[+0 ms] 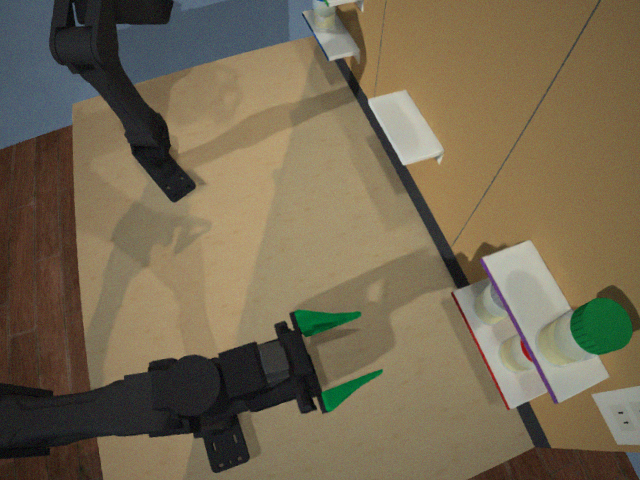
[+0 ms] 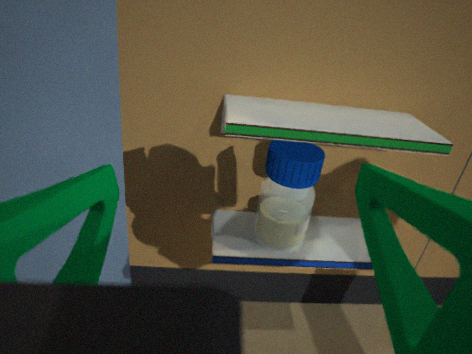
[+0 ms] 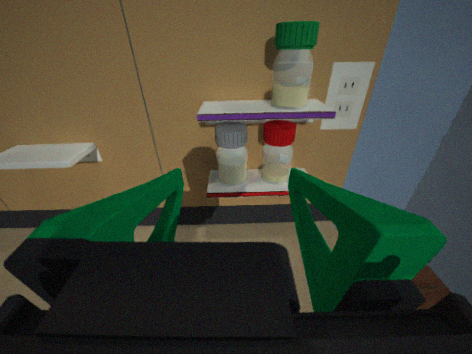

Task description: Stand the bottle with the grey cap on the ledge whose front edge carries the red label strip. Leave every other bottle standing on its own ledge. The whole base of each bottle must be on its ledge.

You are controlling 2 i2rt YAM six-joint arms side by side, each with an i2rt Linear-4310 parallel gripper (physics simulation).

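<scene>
The bottle with the grey cap stands upright on the ledge with the red label strip. A red-capped bottle stands beside it, apart, on the same ledge. A green-capped bottle stands on the purple-strip ledge above. A blue-capped bottle stands on the blue-strip ledge. My right gripper is open and empty, back from the ledges. My left gripper is open and empty, facing the blue-capped bottle.
A green-strip ledge is above the blue-capped bottle. A white ledge without a bottle is on the wall between the ledge groups. A wall outlet is beside the purple-strip ledge. The wooden table top lies before the wall.
</scene>
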